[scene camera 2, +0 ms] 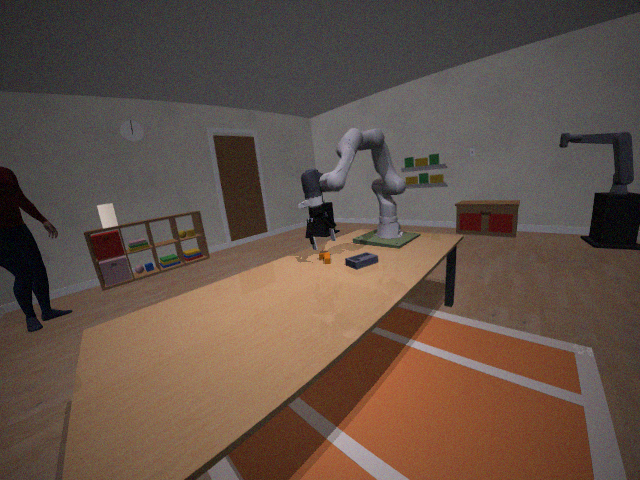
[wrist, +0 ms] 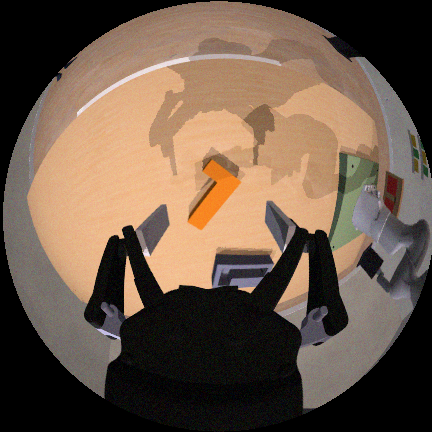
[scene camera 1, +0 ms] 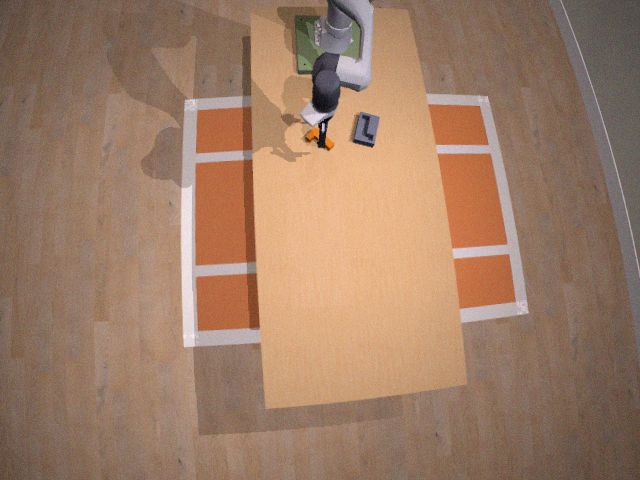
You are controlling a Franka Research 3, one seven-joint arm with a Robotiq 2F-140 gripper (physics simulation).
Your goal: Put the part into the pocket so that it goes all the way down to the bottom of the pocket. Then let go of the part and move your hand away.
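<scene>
The part (scene camera 1: 329,144) (scene camera 2: 326,257) (wrist: 216,201) is an orange L-shaped block lying on the table. The pocket is an L-shaped recess in a grey-blue block (scene camera 1: 358,135) (scene camera 2: 361,260) (wrist: 237,260), which lies on the table beside the part, on the right in the scene camera 1 view. My gripper (scene camera 1: 322,143) (scene camera 2: 325,244) (wrist: 215,212) is open and empty, its fingers pointing down above the table over the part. In the wrist view the part shows between and slightly beyond the fingertips, and the gripper body hides the near side of the pocket block.
The arm's green base plate (scene camera 1: 305,47) (scene camera 2: 413,238) (wrist: 349,200) is on the far end of the table (scene camera 1: 356,289) (scene camera 2: 217,361). In the scene camera 2 view a person (scene camera 2: 19,232) stands on the floor at the left, away from the table.
</scene>
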